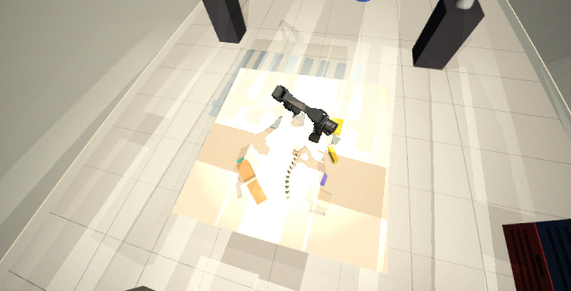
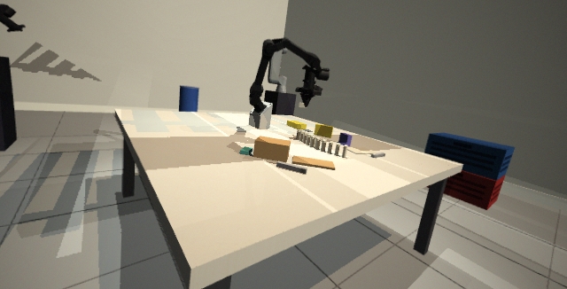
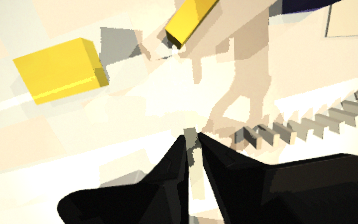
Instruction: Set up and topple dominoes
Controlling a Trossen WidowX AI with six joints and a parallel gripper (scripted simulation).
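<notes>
My gripper tip is now 130 mm above the yellow block, 120 mm to the right of it and 60 mm short of it. The rest, counted from my gripper tip: box (420 mm to the right, 300 mm ahead, 130 mm below); pale flat tile (340 mm ahead, 160 mm below, 80 mm to the left); purple cube (240 mm ahead, 130 mm below, 90 mm to the left).
</notes>
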